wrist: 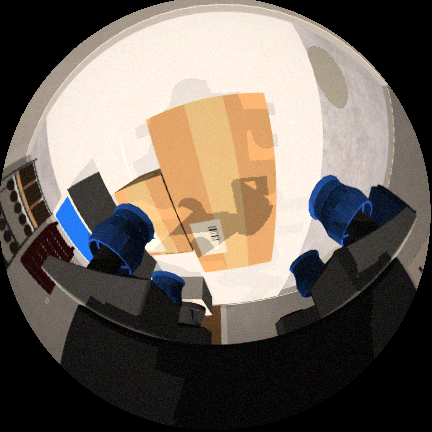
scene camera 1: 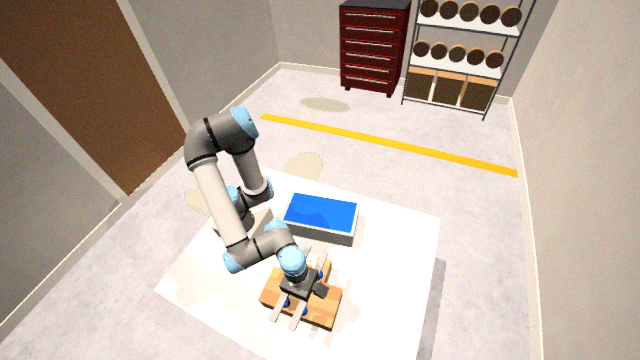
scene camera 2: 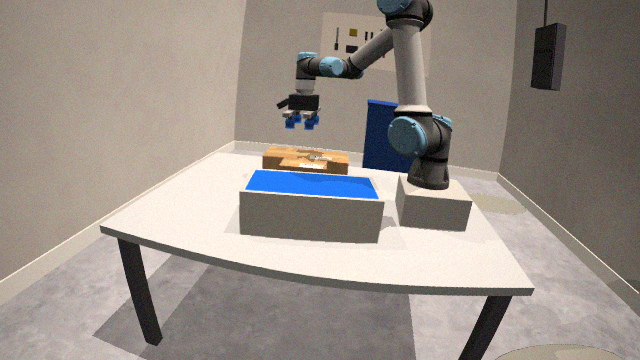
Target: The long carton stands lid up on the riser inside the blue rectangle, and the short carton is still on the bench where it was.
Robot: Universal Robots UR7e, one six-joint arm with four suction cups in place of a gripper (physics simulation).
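Pixels of known places: end effector, tool point: [wrist: 236, 252] [scene camera 2: 302, 125]; arm's base, origin of the base link: [wrist: 187, 307] [scene camera 2: 428, 182].
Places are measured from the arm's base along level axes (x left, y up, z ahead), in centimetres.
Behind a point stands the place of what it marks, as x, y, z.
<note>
The long carton [scene camera 1: 327, 306] {-20.3, -0.1, 55.7} [scene camera 2: 280, 152] {-18.7, -0.2, 53.7} [wrist: 215, 150] {-19.8, -0.1, 52.2} lies on the bench, with a pale tape band and barcode label on top. The short, lower carton [scene camera 1: 327, 267] {-5.3, -0.1, 49.6} [scene camera 2: 289, 163] {-5.1, -0.3, 47.3} [wrist: 157, 200] {-9.9, -0.2, 46.8} stands on the bench close against its side. The blue rectangle [scene camera 1: 322, 212] {19.2, 1.8, 37.2} [scene camera 2: 310, 185] {21.4, 1.8, 36.3} [wrist: 72, 220] {17.3, 1.8, 47.8} covers the top of the grey riser [scene camera 1: 320, 237] {9.8, -5.8, 39.6} [scene camera 2: 310, 217] {29.3, -3.7, 34.7} [wrist: 92, 194] {11.4, -4.6, 50.5}; no carton is on it. My suction gripper [scene camera 1: 303, 292] {-20.3, 10.7, 46.2} [scene camera 2: 302, 122] {-20.3, 10.7, 46.2} [wrist: 234, 250] {-20.3, 10.7, 46.2} holds nothing; its four blue cups point down, above the cartons with a visible gap in scene camera 2. The arm partly hides both cartons in scene camera 1.
The riser stands between the cartons and one edge of the white bench [scene camera 1: 400, 250] {18.9, -10.2, 78.0} [scene camera 2: 175, 215] {28.4, -10.2, 75.2}. The arm's base block [scene camera 2: 432, 210] {14.3, -4.1, 0.4} stands beside the riser. A red drawer cabinet [scene camera 1: 372, 50] and a shelf rack stand against the room's wall.
</note>
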